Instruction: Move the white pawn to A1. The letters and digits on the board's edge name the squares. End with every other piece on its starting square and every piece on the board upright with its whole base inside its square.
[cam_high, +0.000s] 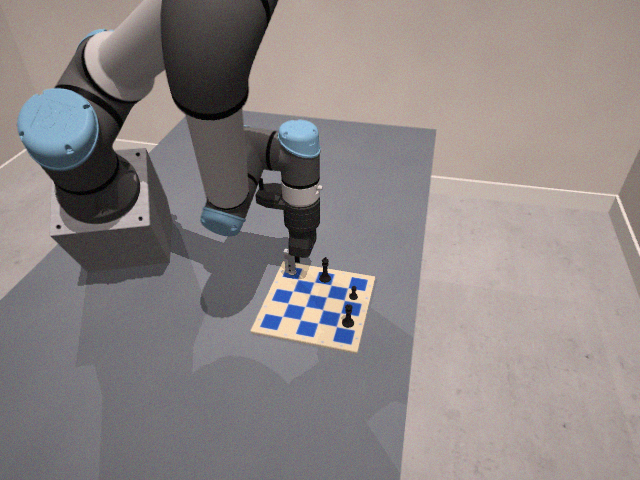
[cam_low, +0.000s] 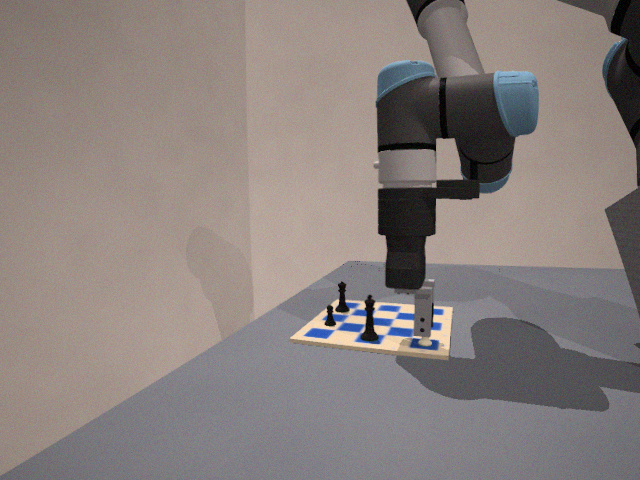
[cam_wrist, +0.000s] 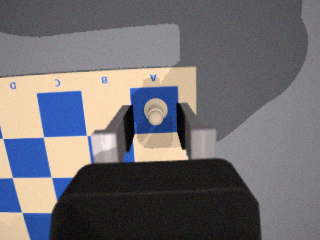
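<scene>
Right now my hand is 20 mm above the white pawn. From my hand the other things lie so: king: 80 mm ahead; black pawn: 150 mm ahead, 30 mm to the right, 20 mm below; chessboard: 80 mm ahead, 70 mm to the right, 40 mm below.
</scene>
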